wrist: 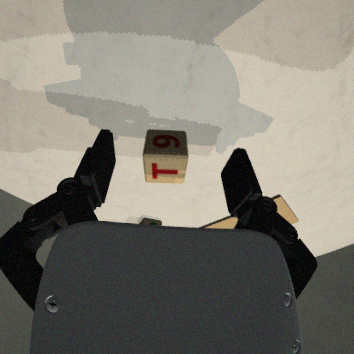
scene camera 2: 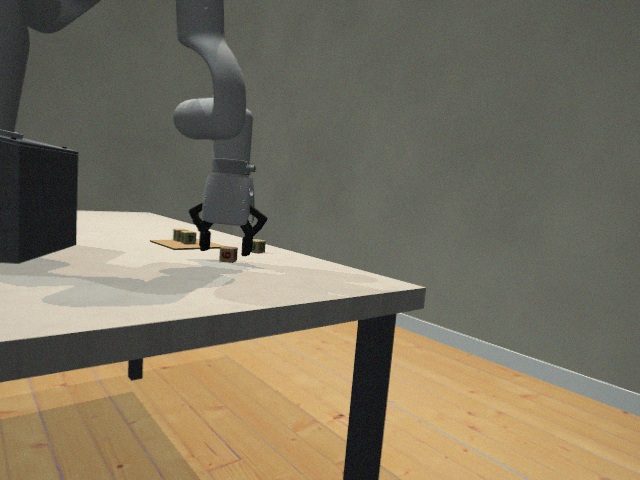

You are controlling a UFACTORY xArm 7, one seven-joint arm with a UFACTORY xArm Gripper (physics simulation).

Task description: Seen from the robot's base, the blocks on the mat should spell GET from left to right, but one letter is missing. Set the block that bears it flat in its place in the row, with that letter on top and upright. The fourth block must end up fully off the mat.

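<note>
A wooden block with a red T (scene camera 2: pixel 227 254) (wrist: pixel 165 171) lies on the table off the mat. Its T face is on top, turned sideways in the wrist view; a red 6 or 9 is on a side face. My gripper (scene camera 2: pixel 225 250) (wrist: pixel 172 152) is open and empty, low over this block, fingers pointing down, with gaps on both sides of it. Two blocks (scene camera 2: pixel 177 235) (scene camera 2: pixel 188 237) with green marks stand close together on the tan mat (scene camera 2: pixel 173 245) (wrist: pixel 223 223). Another green-marked block (scene camera 2: pixel 259 245) (wrist: pixel 150 222) stands off the mat, partly hidden by a finger in the scene view.
The pale table (scene camera 2: pixel 155 310) has a front edge and a right corner in the scene view. A dark box-shaped base (scene camera 2: pixel 46 201) stands at the left. The gripper body hides part of the mat in the wrist view.
</note>
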